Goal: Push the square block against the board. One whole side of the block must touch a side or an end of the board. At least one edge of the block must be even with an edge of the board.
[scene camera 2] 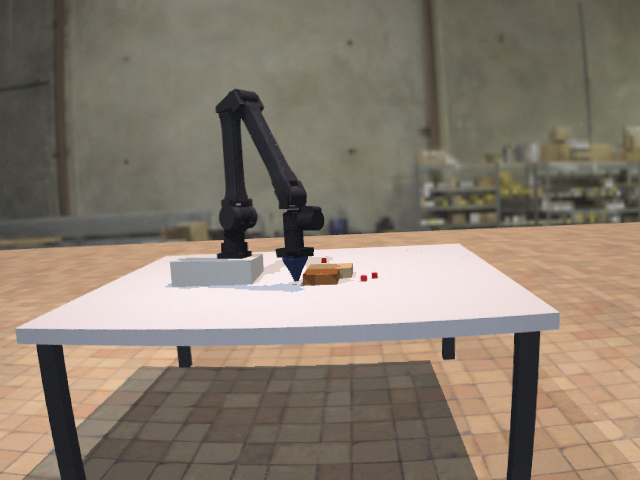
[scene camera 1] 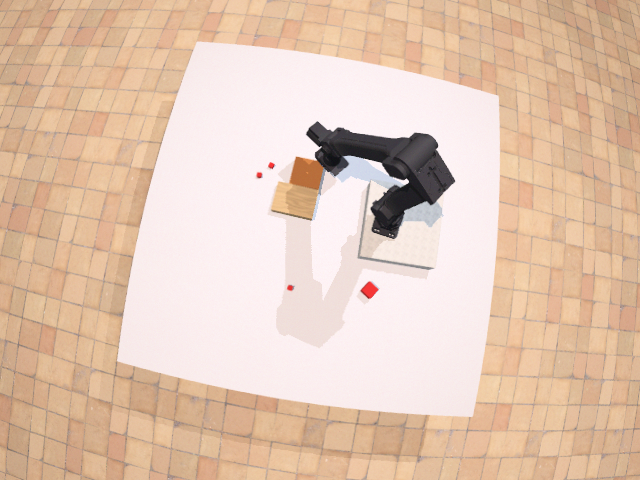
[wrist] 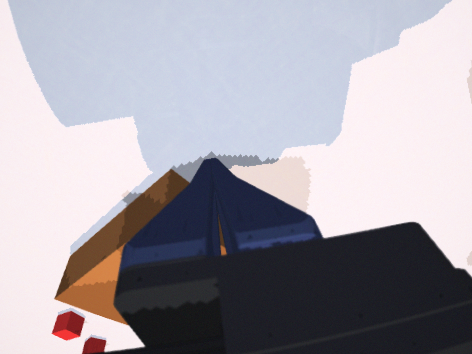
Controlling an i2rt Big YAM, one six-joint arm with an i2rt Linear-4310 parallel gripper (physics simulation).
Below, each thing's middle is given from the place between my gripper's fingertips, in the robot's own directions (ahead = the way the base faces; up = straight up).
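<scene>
I see that the light wooden board (scene camera 1: 293, 200) is 15 cm to the left of my hand and 8 cm ahead of it. As for the orange square block (scene camera 1: 306, 172), it is 5 cm to the left of my hand and 7 cm ahead of it.
</scene>
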